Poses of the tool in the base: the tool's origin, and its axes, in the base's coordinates. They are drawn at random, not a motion.
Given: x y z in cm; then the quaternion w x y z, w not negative.
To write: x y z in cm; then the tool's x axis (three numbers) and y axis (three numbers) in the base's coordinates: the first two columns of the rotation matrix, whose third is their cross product. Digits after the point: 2 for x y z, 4 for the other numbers.
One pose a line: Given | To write
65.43 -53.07 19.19 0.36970 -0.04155 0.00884 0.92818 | 65.43 -53.07 19.19 -0.7232 0.6856 -0.0837 -0.6870 -0.7265 -0.0143
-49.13 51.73 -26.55 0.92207 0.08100 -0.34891 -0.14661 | -49.13 51.73 -26.55 0.7135 -0.3269 0.6197 0.2138 0.9439 0.2517
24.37 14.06 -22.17 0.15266 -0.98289 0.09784 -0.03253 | 24.37 14.06 -22.17 0.9787 -0.2023 0.0341 -0.1824 -0.9342 -0.3065
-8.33 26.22 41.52 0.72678 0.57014 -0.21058 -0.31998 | -8.33 26.22 41.52 0.7065 -0.7052 -0.0588 0.2250 0.1451 0.9635
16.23 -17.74 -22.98 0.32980 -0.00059 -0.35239 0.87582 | 16.23 -17.74 -22.98 -0.7825 0.5781 0.2314 -0.5773 -0.5341 -0.6176
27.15 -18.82 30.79 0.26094 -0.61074 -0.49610 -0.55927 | 27.15 -18.82 30.79 -0.1178 0.3141 0.9421 0.8979 -0.3716 0.2362
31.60 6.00 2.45 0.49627 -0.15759 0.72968 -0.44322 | 31.60 6.00 2.45 -0.4578 -0.6699 -0.5845 0.2099 0.5574 -0.8032
